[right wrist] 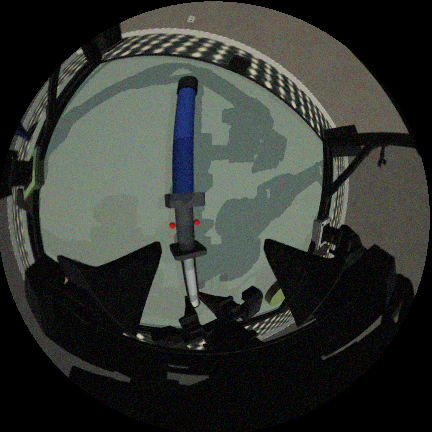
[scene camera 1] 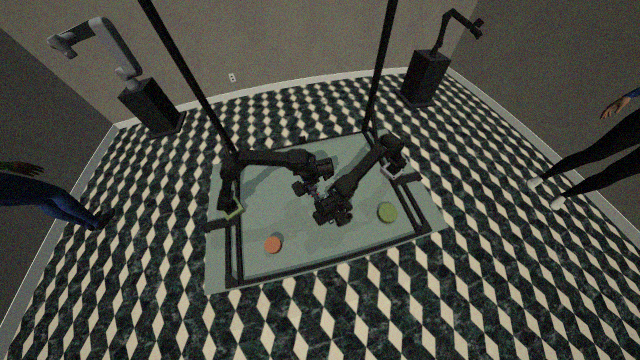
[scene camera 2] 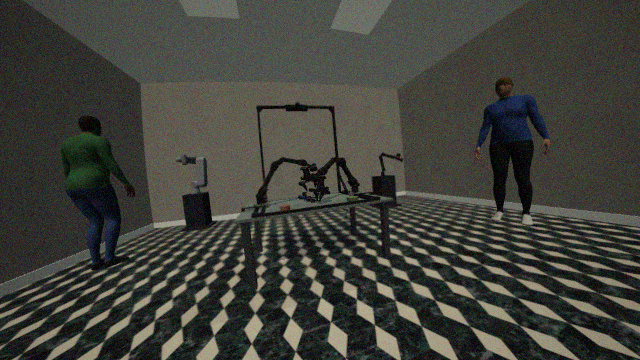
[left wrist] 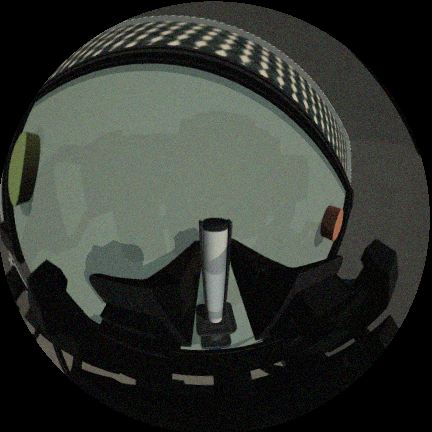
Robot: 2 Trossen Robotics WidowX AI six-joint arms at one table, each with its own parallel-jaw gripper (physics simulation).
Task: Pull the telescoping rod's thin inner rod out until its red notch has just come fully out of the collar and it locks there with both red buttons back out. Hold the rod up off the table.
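Note:
The rod shows its blue handle [right wrist: 184, 140], dark collar [right wrist: 185, 225] [left wrist: 216, 322] and pale inner rod [right wrist: 190, 280] [left wrist: 215, 260]. My left gripper [left wrist: 213, 244] [right wrist: 191, 294] is shut on the inner rod near its free end. The handle hangs close above the table, with its shadow beside it. In the right wrist view a red button [right wrist: 172, 225] and another red button [right wrist: 196, 222] stick out on opposite sides of the collar. No red notch shows on the visible inner rod; the stretch between the left fingers is hidden. My right gripper [right wrist: 212, 246] is wide open and empty above the collar end.
An orange disc [scene camera 1: 272, 245] [scene camera 2: 285, 207] [left wrist: 336, 223] and a green disc [scene camera 1: 387, 213] [scene camera 2: 352, 199] [left wrist: 18, 167] lie on the table. A green bracket [scene camera 1: 235, 209] [right wrist: 36, 175] is at the table's left side. Both arms are close together over the middle.

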